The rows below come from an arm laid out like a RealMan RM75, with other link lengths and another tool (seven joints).
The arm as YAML. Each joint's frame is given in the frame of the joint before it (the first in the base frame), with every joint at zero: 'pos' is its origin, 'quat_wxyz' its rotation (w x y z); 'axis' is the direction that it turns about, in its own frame. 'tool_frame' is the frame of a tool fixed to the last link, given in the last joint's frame.
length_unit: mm
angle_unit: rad
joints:
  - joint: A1
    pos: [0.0, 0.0, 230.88]
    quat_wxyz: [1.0, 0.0, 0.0, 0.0]
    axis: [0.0, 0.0, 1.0]
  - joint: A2
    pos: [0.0, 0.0, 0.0]
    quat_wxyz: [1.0, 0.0, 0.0, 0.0]
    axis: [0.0, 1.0, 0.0]
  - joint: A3
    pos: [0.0, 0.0, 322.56]
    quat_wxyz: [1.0, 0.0, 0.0, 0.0]
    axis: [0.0, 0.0, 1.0]
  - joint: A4
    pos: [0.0, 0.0, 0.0]
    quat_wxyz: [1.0, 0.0, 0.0, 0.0]
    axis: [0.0, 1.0, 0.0]
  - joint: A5
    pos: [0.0, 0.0, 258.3]
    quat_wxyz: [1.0, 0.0, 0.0, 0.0]
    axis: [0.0, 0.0, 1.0]
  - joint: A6
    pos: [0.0, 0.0, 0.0]
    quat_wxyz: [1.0, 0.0, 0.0, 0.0]
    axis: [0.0, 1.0, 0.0]
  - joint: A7
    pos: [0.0, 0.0, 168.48]
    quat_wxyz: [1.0, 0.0, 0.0, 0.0]
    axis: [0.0, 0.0, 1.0]
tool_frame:
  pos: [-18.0, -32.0, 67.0]
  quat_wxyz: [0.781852, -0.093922, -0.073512, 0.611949]
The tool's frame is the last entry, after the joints.
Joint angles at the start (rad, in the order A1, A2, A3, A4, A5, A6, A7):
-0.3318, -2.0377, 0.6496, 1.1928, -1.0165, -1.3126, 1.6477
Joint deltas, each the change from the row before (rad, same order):
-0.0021, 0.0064, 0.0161, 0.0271, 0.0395, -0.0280, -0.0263
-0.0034, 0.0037, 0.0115, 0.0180, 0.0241, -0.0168, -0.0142
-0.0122, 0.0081, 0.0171, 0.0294, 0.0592, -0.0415, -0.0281
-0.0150, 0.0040, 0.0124, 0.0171, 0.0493, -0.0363, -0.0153
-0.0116, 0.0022, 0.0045, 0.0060, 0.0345, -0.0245, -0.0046
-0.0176, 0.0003, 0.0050, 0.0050, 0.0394, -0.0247, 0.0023
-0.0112, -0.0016, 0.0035, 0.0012, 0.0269, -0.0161, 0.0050
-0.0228, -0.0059, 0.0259, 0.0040, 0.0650, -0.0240, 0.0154
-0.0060, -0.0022, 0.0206, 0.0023, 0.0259, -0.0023, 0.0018
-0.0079, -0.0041, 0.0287, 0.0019, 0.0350, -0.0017, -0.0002
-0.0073, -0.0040, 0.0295, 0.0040, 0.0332, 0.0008, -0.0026
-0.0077, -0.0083, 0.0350, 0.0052, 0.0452, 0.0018, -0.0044
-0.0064, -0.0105, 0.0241, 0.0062, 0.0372, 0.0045, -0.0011
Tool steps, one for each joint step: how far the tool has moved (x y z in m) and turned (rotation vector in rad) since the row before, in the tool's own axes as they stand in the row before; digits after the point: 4 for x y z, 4 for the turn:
0.0028, -0.0004, -0.0019, -0.0411, 0.0102, 0.0234
0.0018, -0.0019, -0.0011, -0.0243, 0.0050, 0.0189
0.0035, -0.0015, -0.0014, -0.0588, 0.0134, 0.0348
0.0044, -0.0018, 0.0008, -0.0481, 0.0153, 0.0312
0.0026, -0.0001, 0.0011, -0.0332, 0.0104, 0.0202
0.0029, -0.0028, 0.0020, -0.0344, 0.0096, 0.0303
0.0028, -0.0013, 0.0023, -0.0237, 0.0081, 0.0212
0.0069, -0.0043, 0.0071, -0.0616, 0.0115, 0.0618
0.0026, -0.0020, 0.0035, -0.0282, 0.0013, 0.0255
0.0039, -0.0028, 0.0051, -0.0378, 0.0023, 0.0318
0.0029, -0.0036, 0.0040, -0.0354, -0.0020, 0.0303
0.0041, -0.0036, 0.0054, -0.0454, -0.0032, 0.0341
0.0029, -0.0040, 0.0038, -0.0320, -0.0074, 0.0265

